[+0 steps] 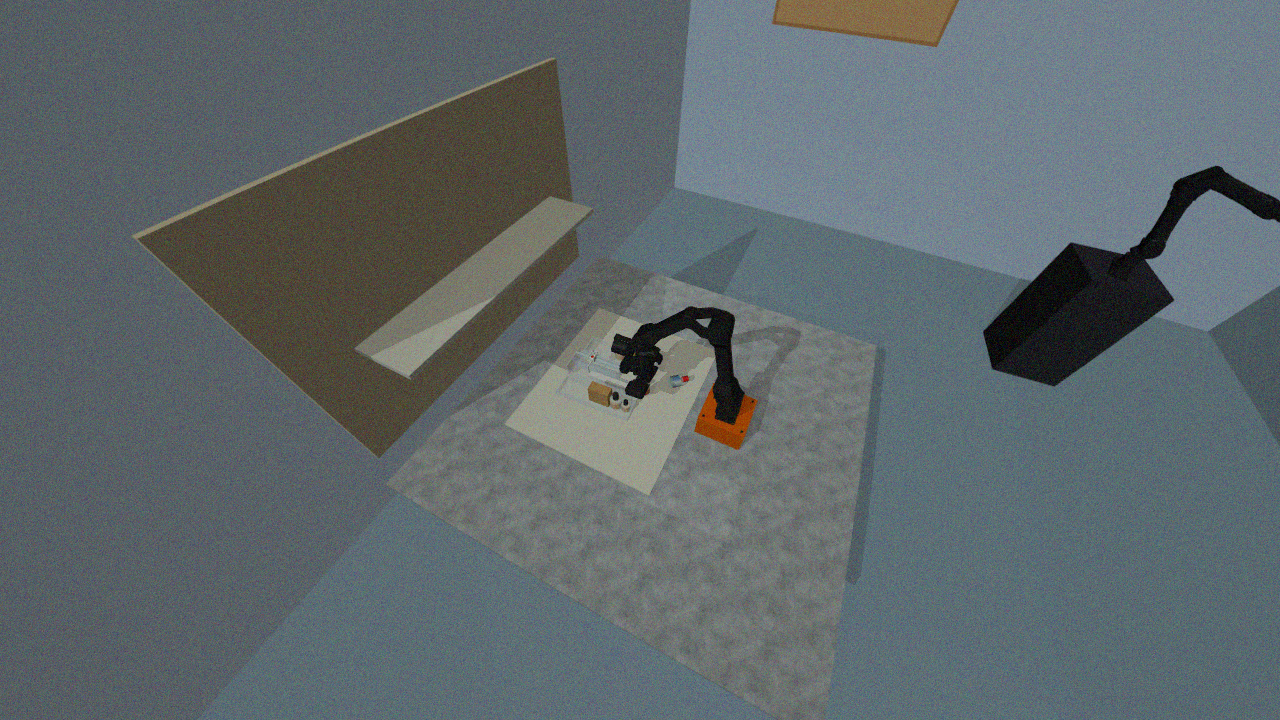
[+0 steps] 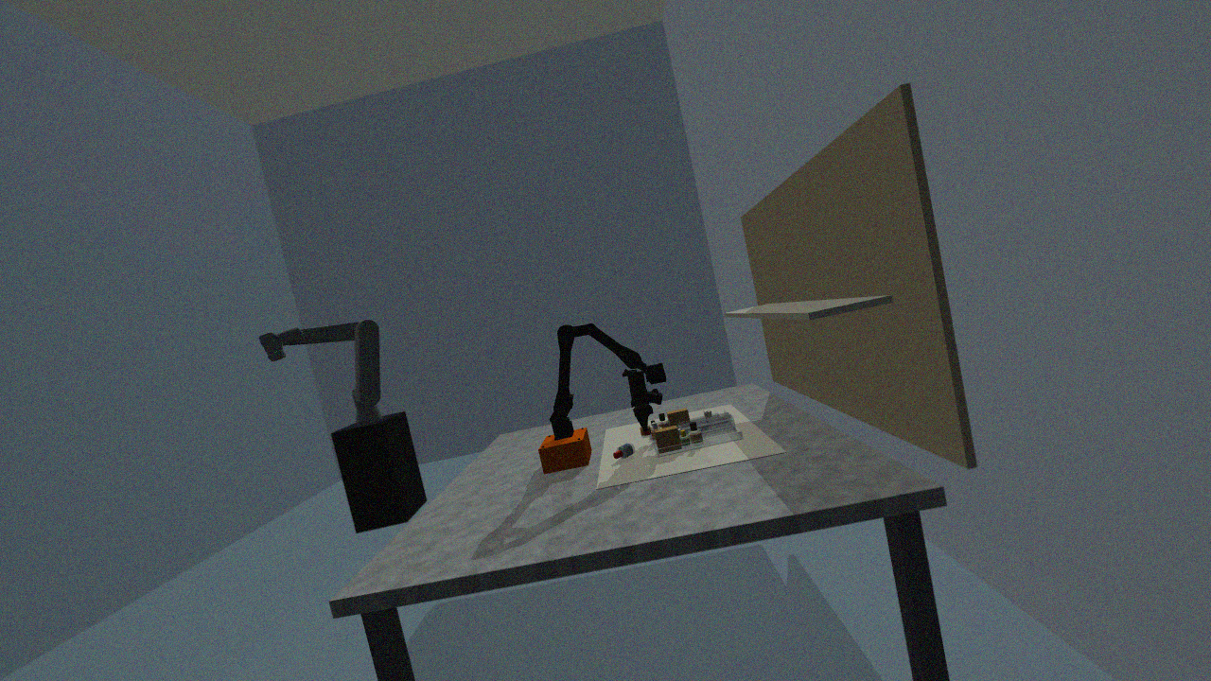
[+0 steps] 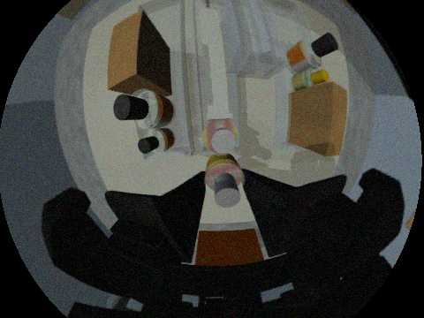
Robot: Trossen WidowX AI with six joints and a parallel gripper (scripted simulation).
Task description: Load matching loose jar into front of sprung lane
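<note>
The clear lane lies 180 mm ahead of my gripper tip, 30 mm to the right of it and 30 mm below it. Round my gripper tip: pusher plate 140 mm ahead, 30 mm to the right.
</note>
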